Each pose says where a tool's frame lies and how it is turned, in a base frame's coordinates. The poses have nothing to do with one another.
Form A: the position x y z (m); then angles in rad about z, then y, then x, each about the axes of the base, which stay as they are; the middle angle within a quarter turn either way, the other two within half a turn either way.
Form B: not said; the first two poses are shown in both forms.
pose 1, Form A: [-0.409 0.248 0.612 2.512 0.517 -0.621]
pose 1, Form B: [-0.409 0.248 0.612 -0.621 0.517 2.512]
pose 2, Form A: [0.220 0.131 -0.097 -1.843 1.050 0.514]
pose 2, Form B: [0.220 0.131 -0.097 0.514 1.050 -1.843]
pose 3, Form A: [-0.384 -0.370 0.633 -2.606 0.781 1.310]
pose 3, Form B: [-0.384 -0.370 0.633 1.310 0.781 -2.606]
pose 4, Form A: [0.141 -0.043 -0.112 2.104 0.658 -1.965]
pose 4, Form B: [0.141 -0.043 -0.112 -1.965 0.658 2.104]
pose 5, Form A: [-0.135 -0.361 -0.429 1.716 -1.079 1.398]
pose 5, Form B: [-0.135 -0.361 -0.429 1.398 -1.079 1.716]
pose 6, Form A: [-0.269 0.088 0.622 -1.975 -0.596 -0.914]
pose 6, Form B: [-0.269 0.088 0.622 -0.914 -0.596 -1.975]
